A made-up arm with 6 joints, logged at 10 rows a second.
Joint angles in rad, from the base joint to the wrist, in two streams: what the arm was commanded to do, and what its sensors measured. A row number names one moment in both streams.
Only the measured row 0 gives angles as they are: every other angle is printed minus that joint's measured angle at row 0.
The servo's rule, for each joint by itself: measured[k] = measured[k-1] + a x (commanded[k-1-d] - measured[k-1]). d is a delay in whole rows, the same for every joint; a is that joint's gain. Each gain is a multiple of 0.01, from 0.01 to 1. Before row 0 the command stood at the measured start. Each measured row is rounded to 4 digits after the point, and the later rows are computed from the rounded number. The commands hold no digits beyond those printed.
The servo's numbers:
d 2
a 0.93 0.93 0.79 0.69 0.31 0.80
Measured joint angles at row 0: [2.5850 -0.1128 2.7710 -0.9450 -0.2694 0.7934]
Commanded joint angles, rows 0 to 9: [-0.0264 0.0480 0.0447 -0.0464 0.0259 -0.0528]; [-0.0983 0.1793 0.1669 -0.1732 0.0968 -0.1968]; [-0.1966 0.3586 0.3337 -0.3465 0.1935 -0.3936]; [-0.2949 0.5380 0.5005 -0.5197 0.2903 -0.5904]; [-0.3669 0.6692 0.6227 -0.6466 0.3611 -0.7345]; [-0.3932 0.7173 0.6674 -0.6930 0.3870 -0.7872]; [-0.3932 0.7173 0.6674 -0.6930 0.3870 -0.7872]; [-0.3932 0.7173 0.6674 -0.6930 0.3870 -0.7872]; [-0.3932 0.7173 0.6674 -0.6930 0.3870 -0.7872]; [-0.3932 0.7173 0.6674 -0.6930 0.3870 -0.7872]
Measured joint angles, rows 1 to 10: [0.0000 0.0000 0.0000 0.0000 0.0000 0.0000]; [0.0000 0.0000 0.0000 0.0000 0.0000 0.0000]; [-0.0246 0.0446 0.0353 -0.0320 0.0080 -0.0422]; [-0.0931 0.1699 0.1393 -0.1294 0.0355 -0.1659]; [-0.1894 0.3454 0.2929 -0.2792 0.0845 -0.3481]; [-0.2875 0.5245 0.4569 -0.4451 0.1483 -0.5419]; [-0.3613 0.6591 0.5879 -0.5841 0.2143 -0.6960]; [-0.3910 0.7132 0.6507 -0.6592 0.2678 -0.7690]; [-0.3930 0.7170 0.6639 -0.6825 0.3048 -0.7836]; [-0.3932 0.7173 0.6667 -0.6897 0.3303 -0.7865]
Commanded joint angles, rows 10 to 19: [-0.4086 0.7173 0.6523 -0.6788 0.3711 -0.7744]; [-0.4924 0.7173 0.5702 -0.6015 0.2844 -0.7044]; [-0.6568 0.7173 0.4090 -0.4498 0.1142 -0.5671]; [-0.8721 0.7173 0.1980 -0.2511 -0.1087 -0.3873]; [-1.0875 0.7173 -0.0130 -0.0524 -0.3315 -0.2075]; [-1.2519 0.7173 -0.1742 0.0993 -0.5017 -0.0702]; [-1.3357 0.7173 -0.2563 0.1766 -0.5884 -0.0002]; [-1.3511 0.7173 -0.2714 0.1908 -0.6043 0.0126]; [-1.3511 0.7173 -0.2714 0.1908 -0.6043 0.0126]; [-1.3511 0.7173 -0.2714 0.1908 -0.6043 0.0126]
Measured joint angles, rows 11 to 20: [-0.3932 0.7173 0.6673 -0.6920 0.3479 -0.7871]; [-0.3932 0.7173 0.6674 -0.6927 0.3600 -0.7872]; [-0.4075 0.7173 0.6555 -0.6831 0.3634 -0.7770]; [-0.4865 0.7173 0.5881 -0.6268 0.3389 -0.7189]; [-0.6449 0.7173 0.4466 -0.5047 0.2692 -0.5975]; [-0.8562 0.7173 0.2502 -0.3297 0.1521 -0.4293]; [-1.0713 0.7173 0.0423 -0.1384 0.0022 -0.2519]; [-1.2393 0.7173 -0.1287 0.0256 -0.1540 -0.1065]; [-1.3290 0.7173 -0.2295 0.1298 -0.2887 -0.0215]; [-1.3496 0.7173 -0.2626 0.1719 -0.3865 0.0058]
